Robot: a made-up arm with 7 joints.
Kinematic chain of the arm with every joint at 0, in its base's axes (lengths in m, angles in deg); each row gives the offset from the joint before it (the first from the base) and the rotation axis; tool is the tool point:
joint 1: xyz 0 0.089 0 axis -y
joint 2: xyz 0 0.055 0 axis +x
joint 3: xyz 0 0 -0.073 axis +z
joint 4: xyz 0 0 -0.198 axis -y
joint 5: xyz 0 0 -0.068 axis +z
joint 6: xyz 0 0 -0.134 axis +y
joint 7: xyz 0 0 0 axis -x
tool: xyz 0 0 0
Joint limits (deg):
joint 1: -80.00..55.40
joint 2: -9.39..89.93
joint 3: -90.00..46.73
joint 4: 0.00..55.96
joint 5: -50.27..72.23
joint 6: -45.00..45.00
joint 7: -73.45..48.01
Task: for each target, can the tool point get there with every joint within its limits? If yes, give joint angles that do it. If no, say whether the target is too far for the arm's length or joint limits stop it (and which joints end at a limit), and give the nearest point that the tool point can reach.
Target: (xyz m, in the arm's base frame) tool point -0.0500 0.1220 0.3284
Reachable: no: joint limits stop it (at a limit: joint 1, joint 2, joint 4) | nearest point -0.0248 0.5282 0.1652 | short by 0.438 m
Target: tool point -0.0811 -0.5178 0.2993
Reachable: no: too far | nearest point -0.3463 -0.0838 -0.0611 | short by 0.623 m
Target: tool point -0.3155 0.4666 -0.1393
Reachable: yes | joints -69.08 44.87 -39.47 6.42 -26.25 33.34 -63.43
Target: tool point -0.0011 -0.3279 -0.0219
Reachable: no: joint limits stop it (at a limit: joint 2, joint 4) | nearest point -0.0176 -0.0838 -0.3512 | short by 0.410 m
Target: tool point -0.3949 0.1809 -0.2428
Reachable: yes | joints -67.46 3.64 6.06 21.27 10.85 -13.07 34.02
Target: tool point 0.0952 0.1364 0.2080
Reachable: no: joint limits stop it (at a limit: joint 1, joint 2, joint 4) | nearest point 0.0701 0.5281 0.1519 | short by 0.396 m
